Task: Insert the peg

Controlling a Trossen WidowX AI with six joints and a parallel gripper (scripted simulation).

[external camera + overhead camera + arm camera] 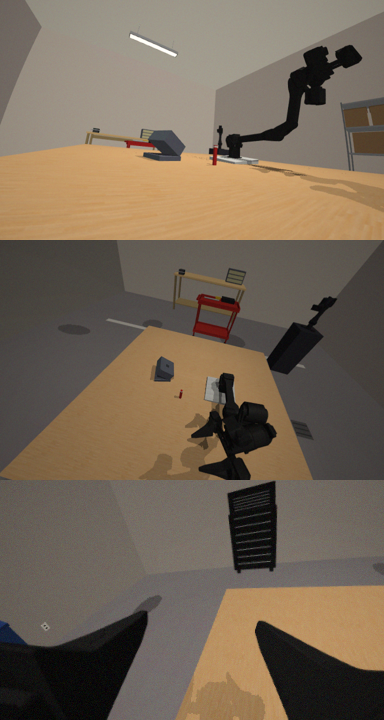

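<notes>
The red square peg lies 36 cm to the right of my gripper tip, 29 cm below it and 12 cm ahead of it. Round my gripper tip: sloped grey panel: 50 cm to the right, 28 cm below, 28 cm ahead; then flat grey base: 50 cm to the right, 34 cm below, 30 cm ahead.
</notes>
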